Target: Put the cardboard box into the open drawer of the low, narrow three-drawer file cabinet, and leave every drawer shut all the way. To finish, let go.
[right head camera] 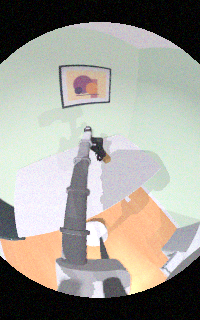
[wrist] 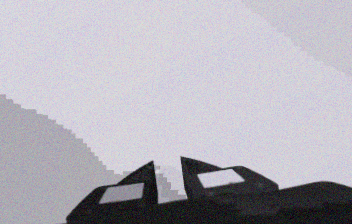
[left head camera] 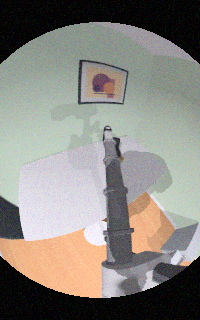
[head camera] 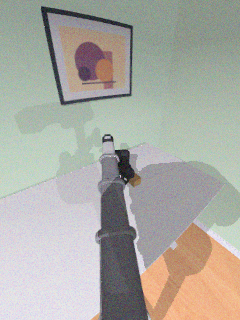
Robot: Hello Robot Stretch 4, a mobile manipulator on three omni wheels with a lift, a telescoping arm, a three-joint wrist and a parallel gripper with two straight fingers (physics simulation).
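Frame: origin at the robot's base, x left, y ahead, z down, level; centimetres.
Seen in the pictures: gripper, fingertip midpoint: [right head camera: 98,160] [wrist: 169,174]; robot's base, origin of the base link: [right head camera: 93,232] [left head camera: 97,231].
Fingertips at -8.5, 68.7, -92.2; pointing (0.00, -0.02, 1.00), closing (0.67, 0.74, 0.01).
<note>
Pixels of each thing's top centre, then the offset from my fingertips to it, as dx, dy, dz. "spot": a spot on its surface instead. Level surfaces: height alone.
- small brown cardboard box, middle of its top: [head camera: 133,175] [right head camera: 105,155] -6.2, +1.5, -5.0
- white table, its level: dz +0.0
- grey boxy shape, surface spot: [right head camera: 184,239] spot: -125.4, -119.0, +49.1
- dark object, surface spot: [left head camera: 9,220] spot: +154.6, -90.5, +60.7
The small brown cardboard box [head camera: 135,180] [right head camera: 107,159] sits at the far part of the white table [head camera: 50,235] [left head camera: 60,195] [right head camera: 45,195], partly hidden by the black gripper [head camera: 129,178] [right head camera: 101,157] [wrist: 167,160]. The gripper is right against or over the box in the head views; contact is unclear. In the wrist view its fingers stand a narrow gap apart, with table surface showing between the tips; the box does not show there. A grey boxy shape [left head camera: 186,235] [right head camera: 184,239] at the lower right may be the file cabinet; its drawers cannot be made out clearly.
The extended arm [head camera: 119,250] [left head camera: 118,210] [right head camera: 76,210] reaches across the table. A green wall with a framed picture [head camera: 95,60] [left head camera: 102,83] [right head camera: 85,86] stands behind. A white round object [left head camera: 95,233] [right head camera: 97,233] is on the wooden floor. A dark object [left head camera: 9,220] [right head camera: 7,220] is at far left.
</note>
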